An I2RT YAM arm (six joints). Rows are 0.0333 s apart.
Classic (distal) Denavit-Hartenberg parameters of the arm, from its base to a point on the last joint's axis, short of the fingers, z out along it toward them. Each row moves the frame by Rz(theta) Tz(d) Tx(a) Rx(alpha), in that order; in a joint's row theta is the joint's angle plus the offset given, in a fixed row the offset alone. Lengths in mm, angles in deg.
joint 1: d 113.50, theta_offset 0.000, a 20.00, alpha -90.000
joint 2: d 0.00, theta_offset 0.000, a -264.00, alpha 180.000
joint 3: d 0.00, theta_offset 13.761, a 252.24, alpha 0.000
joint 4: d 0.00, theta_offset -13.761, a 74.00, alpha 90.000
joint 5: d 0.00, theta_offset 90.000, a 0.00, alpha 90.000
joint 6: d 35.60, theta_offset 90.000, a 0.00, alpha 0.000
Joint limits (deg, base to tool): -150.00..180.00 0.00..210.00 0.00..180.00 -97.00..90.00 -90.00..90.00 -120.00..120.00
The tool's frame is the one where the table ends.
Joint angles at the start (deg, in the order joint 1, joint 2, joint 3, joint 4, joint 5, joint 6):
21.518, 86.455, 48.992, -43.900, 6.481, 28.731
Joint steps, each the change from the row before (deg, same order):
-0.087, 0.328, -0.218, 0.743, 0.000, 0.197
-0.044, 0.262, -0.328, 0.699, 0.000, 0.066
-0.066, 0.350, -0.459, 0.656, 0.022, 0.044
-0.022, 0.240, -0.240, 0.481, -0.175, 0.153
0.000, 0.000, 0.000, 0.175, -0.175, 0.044
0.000, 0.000, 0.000, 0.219, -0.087, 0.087
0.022, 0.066, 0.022, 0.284, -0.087, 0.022
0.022, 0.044, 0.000, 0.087, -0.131, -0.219
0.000, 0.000, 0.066, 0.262, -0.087, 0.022
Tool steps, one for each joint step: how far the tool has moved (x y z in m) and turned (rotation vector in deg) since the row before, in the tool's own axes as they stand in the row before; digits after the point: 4 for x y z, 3 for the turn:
-0.0006, 0.0002, 0.0022, -0.078, -0.169, 0.305
0.0001, 0.0000, 0.0023, -0.044, -0.094, 0.121
0.0006, -0.0003, 0.0031, 0.105, 0.124, 0.091
0.0002, 0.0001, 0.0019, -0.149, 0.085, 0.175
-0.0002, 0.0003, 0.0000, -0.238, -0.066, 0.063
-0.0003, 0.0003, 0.0000, -0.182, -0.147, 0.110
-0.0005, 0.0005, 0.0002, -0.197, -0.166, 0.026
-0.0001, 0.0003, 0.0002, -0.139, 0.026, -0.236
-0.0007, 0.0004, -0.0002, -0.235, -0.243, 0.055

